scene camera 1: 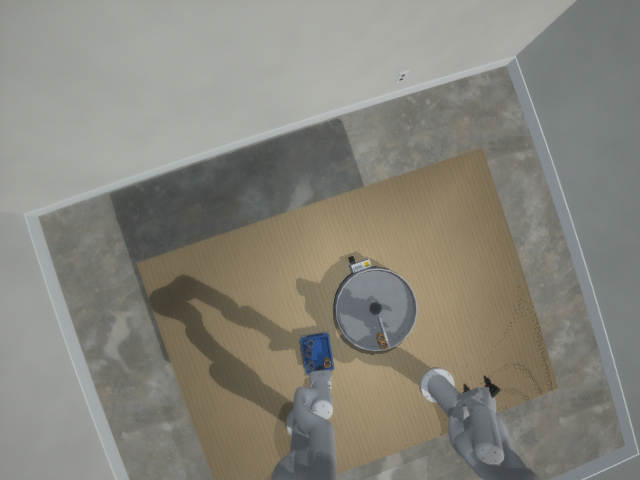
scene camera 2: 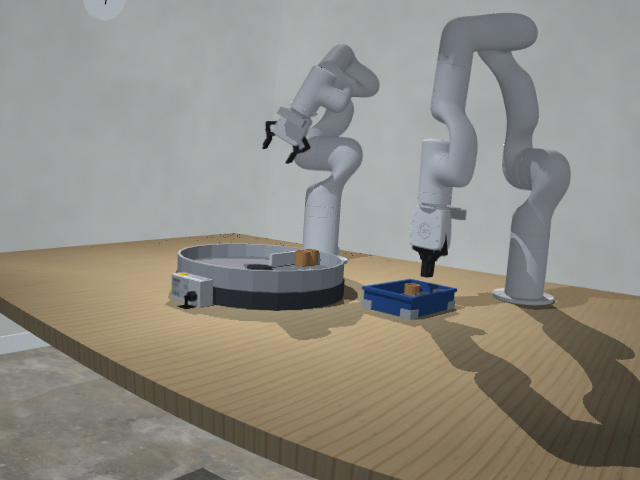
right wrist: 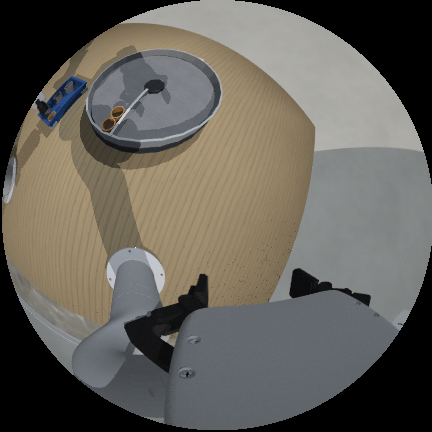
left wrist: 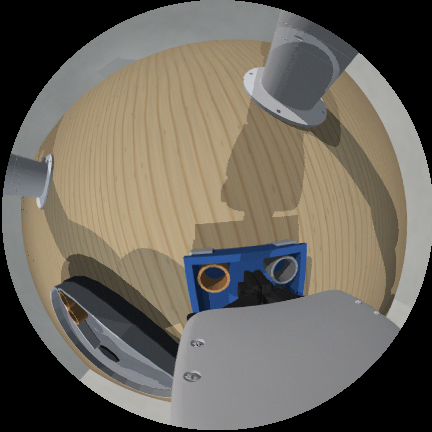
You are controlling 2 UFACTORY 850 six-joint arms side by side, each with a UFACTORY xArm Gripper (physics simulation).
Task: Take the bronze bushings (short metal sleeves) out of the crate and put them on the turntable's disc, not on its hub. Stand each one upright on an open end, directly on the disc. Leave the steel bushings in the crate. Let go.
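Note:
A bronze bushing [scene camera 1: 327,358] [scene camera 2: 412,290] [left wrist: 214,290] stands upright in a corner of the blue crate [scene camera 1: 321,349] [scene camera 2: 387,304]. Three steel bushings, one marked [scene camera 1: 308,357] [left wrist: 290,275], are along the crate's left side in scene camera 1. Two bronze bushings, one marked [scene camera 2: 301,258] [left wrist: 77,316], stand close together on the turntable's disc [scene camera 1: 395,294] [right wrist: 190,92], away from its hub [scene camera 1: 375,308] [right wrist: 154,86]. My left gripper [scene camera 2: 427,273] [left wrist: 250,282] is shut and empty, just above the crate between bronze and steel bushings. My right gripper [scene camera 2: 277,153] [right wrist: 251,286] is open and empty, high up.
The turntable's raised rim [scene camera 2: 258,279] surrounds the disc. A thin fence [scene camera 1: 382,326] [scene camera 2: 281,258] runs outward from near the hub, beside the two bronze bushings. A control box [scene camera 1: 360,266] [scene camera 2: 191,289] is on the turntable's outer side.

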